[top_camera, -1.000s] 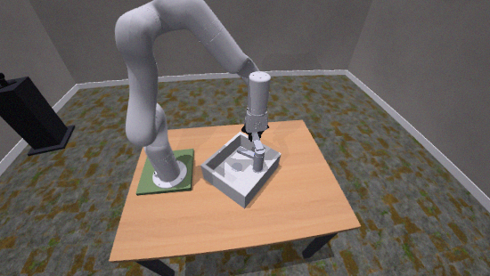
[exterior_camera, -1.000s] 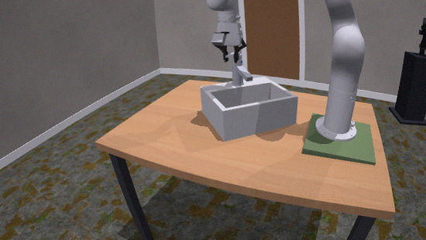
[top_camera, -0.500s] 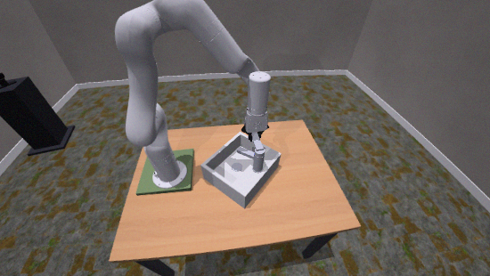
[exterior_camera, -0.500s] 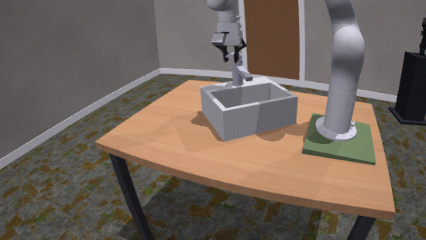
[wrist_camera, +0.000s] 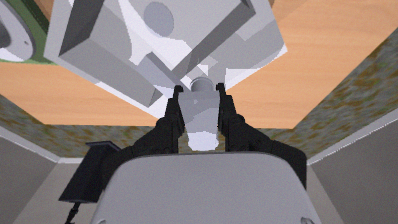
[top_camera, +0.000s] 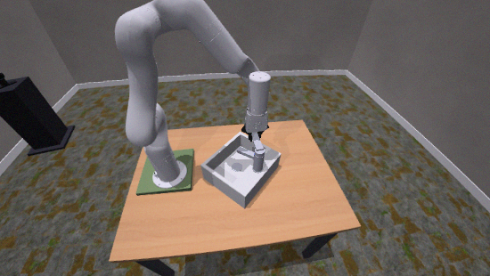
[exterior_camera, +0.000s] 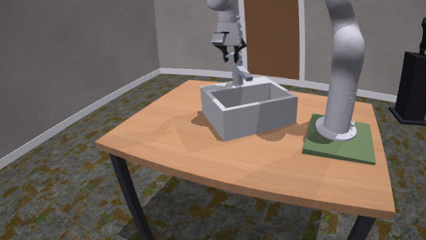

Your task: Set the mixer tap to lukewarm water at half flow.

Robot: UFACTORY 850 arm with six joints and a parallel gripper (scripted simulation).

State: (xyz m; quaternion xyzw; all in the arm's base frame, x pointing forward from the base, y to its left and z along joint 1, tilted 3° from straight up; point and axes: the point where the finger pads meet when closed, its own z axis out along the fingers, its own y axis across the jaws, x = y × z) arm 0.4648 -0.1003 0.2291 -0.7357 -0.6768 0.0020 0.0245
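Right now the lever is 3 cm to the right of my hand. Round my hand: grey sink basin (23 cm below, 7 cm behind, 1 cm to the left); grey mixer tap (6 cm to the right, 4 cm below, 1 cm behind).
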